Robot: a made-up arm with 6 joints. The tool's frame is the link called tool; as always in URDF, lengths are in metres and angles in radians.
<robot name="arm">
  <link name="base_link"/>
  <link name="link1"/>
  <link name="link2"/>
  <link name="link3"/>
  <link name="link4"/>
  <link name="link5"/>
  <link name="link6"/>
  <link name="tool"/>
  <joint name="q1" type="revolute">
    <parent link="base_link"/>
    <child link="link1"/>
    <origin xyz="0 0 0.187" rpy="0 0 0"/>
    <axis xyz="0 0 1"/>
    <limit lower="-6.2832" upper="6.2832"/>
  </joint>
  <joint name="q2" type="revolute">
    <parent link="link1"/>
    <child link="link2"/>
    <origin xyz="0 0.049 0" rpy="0 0 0"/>
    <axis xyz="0 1 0"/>
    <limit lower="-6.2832" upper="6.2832"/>
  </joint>
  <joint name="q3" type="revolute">
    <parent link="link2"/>
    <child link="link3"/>
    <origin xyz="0 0 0.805" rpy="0 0 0"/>
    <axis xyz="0 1 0"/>
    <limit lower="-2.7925" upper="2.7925"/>
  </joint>
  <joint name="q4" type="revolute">
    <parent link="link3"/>
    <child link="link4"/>
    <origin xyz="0 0 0.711" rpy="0 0 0"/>
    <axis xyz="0 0 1"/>
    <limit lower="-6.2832" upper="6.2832"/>
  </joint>
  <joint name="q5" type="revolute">
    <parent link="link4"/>
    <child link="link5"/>
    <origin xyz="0 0 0" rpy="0 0 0"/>
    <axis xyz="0 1 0"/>
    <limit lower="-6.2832" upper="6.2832"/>
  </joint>
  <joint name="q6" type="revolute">
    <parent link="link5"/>
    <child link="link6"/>
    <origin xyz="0 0 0.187" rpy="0 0 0"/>
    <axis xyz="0 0 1"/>
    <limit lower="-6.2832" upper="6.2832"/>
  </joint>
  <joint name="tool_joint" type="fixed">
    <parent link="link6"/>
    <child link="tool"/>
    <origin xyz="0 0 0" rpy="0 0 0"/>
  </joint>
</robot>
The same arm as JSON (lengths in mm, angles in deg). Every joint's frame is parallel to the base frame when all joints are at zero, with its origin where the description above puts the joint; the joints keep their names.
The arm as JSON. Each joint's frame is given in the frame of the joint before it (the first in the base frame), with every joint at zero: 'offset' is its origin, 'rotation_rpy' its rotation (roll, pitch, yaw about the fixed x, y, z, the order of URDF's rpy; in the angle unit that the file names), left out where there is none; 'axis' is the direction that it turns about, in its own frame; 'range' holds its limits. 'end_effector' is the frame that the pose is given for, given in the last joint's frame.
{
  "length_unit": "mm",
  "angle_unit": "deg",
  "chain": [
    {
      "id": "q1",
      "offset": [
        0.0,
        0.0,
        187.0
      ],
      "axis": "+z",
      "range": [
        -360.0,
        360.0
      ]
    },
    {
      "id": "q2",
      "offset": [
        0.0,
        49.0,
        0.0
      ],
      "axis": "+y",
      "range": [
        -360.0,
        360.0
      ]
    },
    {
      "id": "q3",
      "offset": [
        0.0,
        0.0,
        805.0
      ],
      "axis": "+y",
      "range": [
        -160.0,
        160.0
      ]
    },
    {
      "id": "q4",
      "offset": [
        0.0,
        0.0,
        711.0
      ],
      "axis": "+z",
      "range": [
        -360.0,
        360.0
      ]
    },
    {
      "id": "q5",
      "offset": [
        0.0,
        0.0,
        0.0
      ],
      "axis": "+y",
      "range": [
        -360.0,
        360.0
      ]
    },
    {
      "id": "q6",
      "offset": [
        0.0,
        0.0,
        187.0
      ],
      "axis": "+z",
      "range": [
        -360.0,
        360.0
      ]
    }
  ],
  "end_effector": {
    "offset": [
      0.0,
      0.0,
      0.0
    ]
  }
}

